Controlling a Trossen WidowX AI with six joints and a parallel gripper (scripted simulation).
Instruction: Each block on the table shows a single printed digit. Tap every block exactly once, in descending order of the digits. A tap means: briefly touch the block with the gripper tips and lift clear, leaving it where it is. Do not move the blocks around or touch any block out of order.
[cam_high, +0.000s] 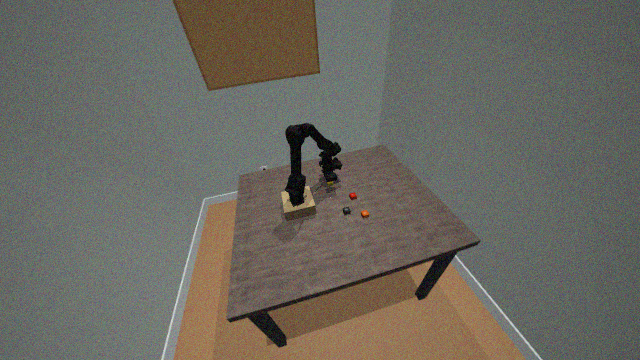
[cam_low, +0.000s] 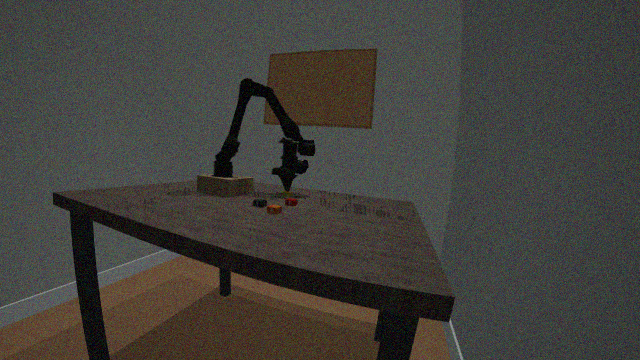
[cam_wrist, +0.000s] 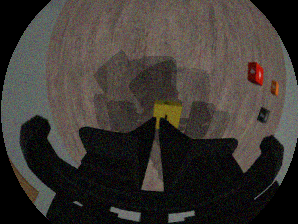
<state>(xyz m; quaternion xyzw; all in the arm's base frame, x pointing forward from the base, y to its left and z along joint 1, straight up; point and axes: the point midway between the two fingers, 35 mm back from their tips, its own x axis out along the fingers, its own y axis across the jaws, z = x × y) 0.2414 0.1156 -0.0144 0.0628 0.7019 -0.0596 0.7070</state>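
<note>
Right now my gripper tip is 10 mm to the left of the yellow block and 10 mm above it. The rest, counted from my gripper tip: red block: 180 mm to the right, 60 mm ahead, 10 mm below; then black block: 260 mm to the right, 20 mm behind, 10 mm below; then orange block: 320 mm to the right, 50 mm ahead, 10 mm below.
</note>
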